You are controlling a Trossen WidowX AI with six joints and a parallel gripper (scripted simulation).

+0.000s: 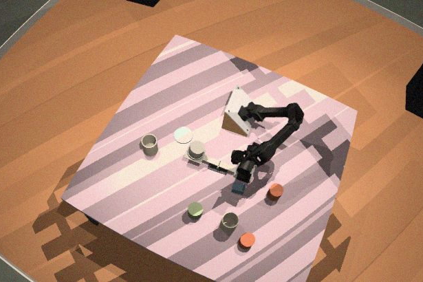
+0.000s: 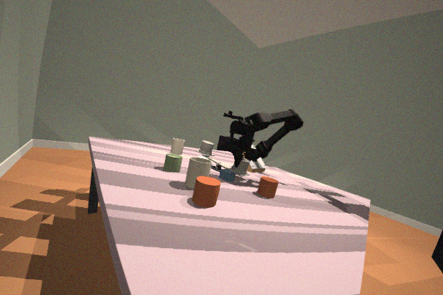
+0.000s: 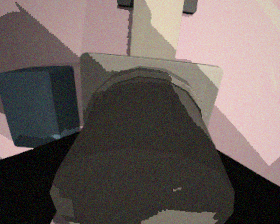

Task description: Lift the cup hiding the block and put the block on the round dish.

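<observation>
My gripper tip is now 90 mm short of the blue block and 40 mm above it. Also, from my gripper tip: green cylinder (270 mm ahead, 140 mm to the right, 20 mm below); then pale blue round dish (370 mm to the right, 80 mm behind, 50 mm below); then grey block (10 mm below).
</observation>
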